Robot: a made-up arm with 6 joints. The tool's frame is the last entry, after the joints.
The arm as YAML. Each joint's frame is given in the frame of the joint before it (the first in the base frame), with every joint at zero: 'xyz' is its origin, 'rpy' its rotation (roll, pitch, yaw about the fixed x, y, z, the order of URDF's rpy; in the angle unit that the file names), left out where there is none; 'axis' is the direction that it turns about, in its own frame. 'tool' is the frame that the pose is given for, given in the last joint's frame.
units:
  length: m
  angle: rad
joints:
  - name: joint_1
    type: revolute
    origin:
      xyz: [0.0, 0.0, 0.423]
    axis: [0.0, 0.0, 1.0]
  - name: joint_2
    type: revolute
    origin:
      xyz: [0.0, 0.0, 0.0]
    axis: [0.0, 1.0, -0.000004]
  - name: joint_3
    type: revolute
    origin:
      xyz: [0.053, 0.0, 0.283]
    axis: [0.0, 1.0, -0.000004]
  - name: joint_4
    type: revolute
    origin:
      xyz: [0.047, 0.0, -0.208]
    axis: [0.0, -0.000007, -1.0]
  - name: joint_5
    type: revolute
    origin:
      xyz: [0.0, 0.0, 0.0]
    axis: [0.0, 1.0, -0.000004]
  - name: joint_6
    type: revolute
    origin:
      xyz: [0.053, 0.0, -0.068]
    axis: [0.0, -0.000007, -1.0]
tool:
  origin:
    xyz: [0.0, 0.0, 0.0]
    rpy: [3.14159, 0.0, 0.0]
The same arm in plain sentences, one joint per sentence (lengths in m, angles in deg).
The arm has six revolute joints in a row. What follows holds with every joint at zero, and every direction is one of the base frame's.
The first joint sits 0.423 m along +z from the base frame's origin and turns about +z.
The second joint sits at the same point as the first joint and turns about +y.
The third joint sits 0.053 m along +x and 0.283 m along +z from the second joint and turns about +y.
The fourth joint sits 0.047 m along +x and 0.208 m along -z from the third joint and turns about -z.
The fifth joint sits at the same point as the fourth joint and turns about +y.
The sixth joint sits 0.053 m along +x and 0.068 m along -z from the fifth joint and turns about -z.
The tool frame, which is the frame that the pose is given for, sits at the same point as the sixth joint; its axes are the base frame's turned by roll 180, pitch 0 and yaw 0 deg (as in URDF: about the fixed x, then y, then z).

